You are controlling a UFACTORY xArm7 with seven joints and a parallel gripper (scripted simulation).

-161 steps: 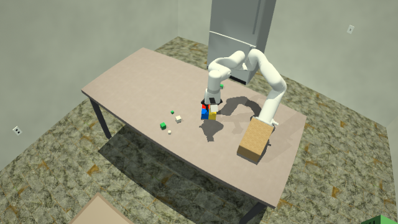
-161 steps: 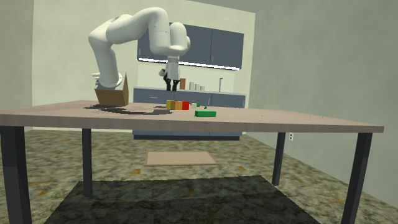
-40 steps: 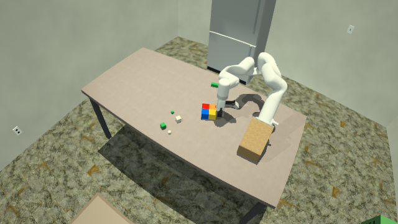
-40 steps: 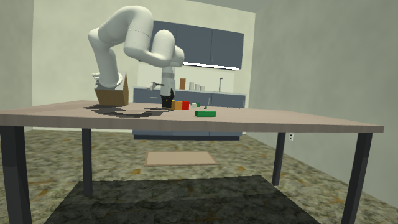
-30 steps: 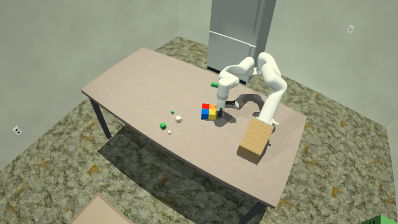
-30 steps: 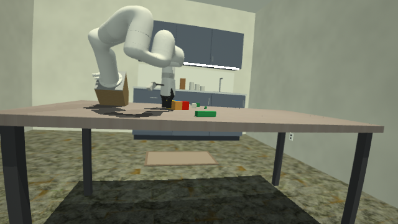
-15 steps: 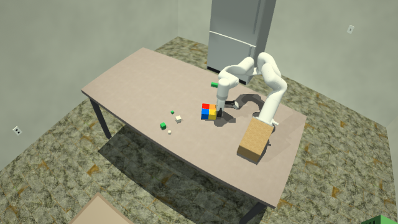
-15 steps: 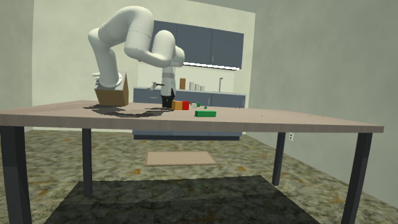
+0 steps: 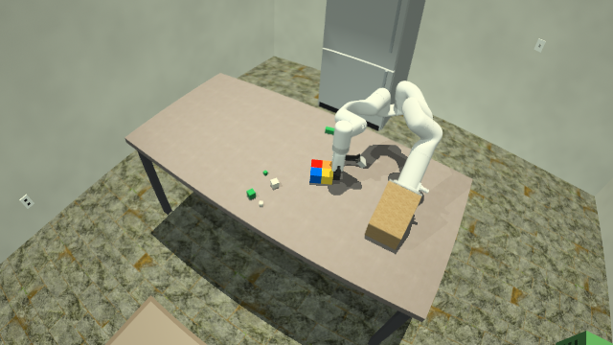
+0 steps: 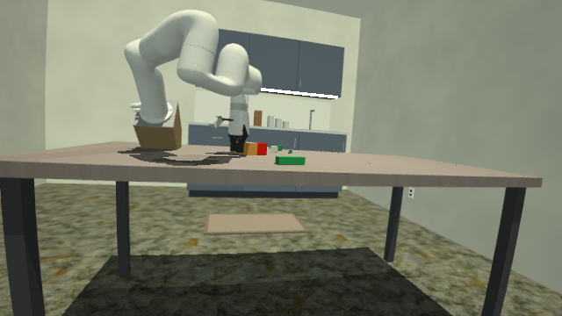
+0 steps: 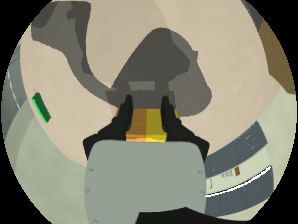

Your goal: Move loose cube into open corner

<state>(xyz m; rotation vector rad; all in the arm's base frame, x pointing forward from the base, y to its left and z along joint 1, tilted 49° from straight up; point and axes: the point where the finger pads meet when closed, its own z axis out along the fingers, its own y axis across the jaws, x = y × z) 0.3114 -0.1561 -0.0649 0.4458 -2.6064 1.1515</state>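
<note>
Right now my hand is 30 mm short of the yellow cube and 40 mm to the right of it. The rest, counted from my hand: red cube 100 mm ahead, 10 mm to the left; blue cube 80 mm ahead, 60 mm to the left; orange cube 50 mm ahead, 10 mm to the right.
</note>
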